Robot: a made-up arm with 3 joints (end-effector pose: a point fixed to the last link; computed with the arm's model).
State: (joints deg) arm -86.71 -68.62 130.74
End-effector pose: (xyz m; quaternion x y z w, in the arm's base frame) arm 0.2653 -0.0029 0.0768 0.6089 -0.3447 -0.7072 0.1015
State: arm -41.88 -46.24 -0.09
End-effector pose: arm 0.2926 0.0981 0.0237 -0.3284 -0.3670 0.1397 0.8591
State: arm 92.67 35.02 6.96
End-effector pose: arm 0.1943 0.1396 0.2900 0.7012 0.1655 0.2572 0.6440
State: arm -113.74 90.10 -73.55
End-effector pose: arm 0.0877 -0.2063 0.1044 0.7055 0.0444 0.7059 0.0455
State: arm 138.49 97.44 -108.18
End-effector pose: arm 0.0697 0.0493 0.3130 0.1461 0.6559 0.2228 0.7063
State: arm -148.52 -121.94 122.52
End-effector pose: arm 0.2100 -0.0254 0.0533 0.4326 -0.2955 -0.5201 0.6746
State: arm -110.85 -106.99 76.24
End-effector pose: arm 0.2336 -0.0042 0.0245 0.6669 0.0565 -0.7291 0.1430
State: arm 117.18 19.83 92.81
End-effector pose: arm 0.1821 0.0662 0.2716 0.6447 -0.5470 0.4731 0.2476
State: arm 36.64 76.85 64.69
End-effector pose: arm 0.1009 0.1493 0.1294 0.5237 0.3667 0.5629 0.5238
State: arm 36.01 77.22 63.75
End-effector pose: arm 0.1005 0.1498 0.1283 0.5185 0.3764 0.5562 0.5292
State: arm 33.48 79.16 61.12
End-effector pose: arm 0.0986 0.1504 0.1240 0.5014 0.4125 0.5333 0.5422
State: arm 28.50 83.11 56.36
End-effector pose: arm 0.0947 0.1508 0.1153 0.4660 0.4797 0.4864 0.5622
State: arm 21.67 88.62 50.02
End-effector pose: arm 0.0893 0.1503 0.1031 0.4120 0.5649 0.4161 0.5814
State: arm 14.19 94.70 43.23
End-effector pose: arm 0.0835 0.1482 0.0895 0.3467 0.6477 0.3321 0.5916
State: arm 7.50 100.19 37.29
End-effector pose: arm 0.0783 0.1448 0.0774 0.2845 0.7119 0.2522 0.5905
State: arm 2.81 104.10 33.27
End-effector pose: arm 0.0745 0.1417 0.0693 0.2401 0.7510 0.1945 0.5835
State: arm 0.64 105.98 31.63
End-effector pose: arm 0.0728 0.1399 0.0659 0.2209 0.7674 0.1683 0.5779
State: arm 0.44 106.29 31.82
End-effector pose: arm 0.0726 0.1395 0.0661 0.2216 0.7689 0.1674 0.5760
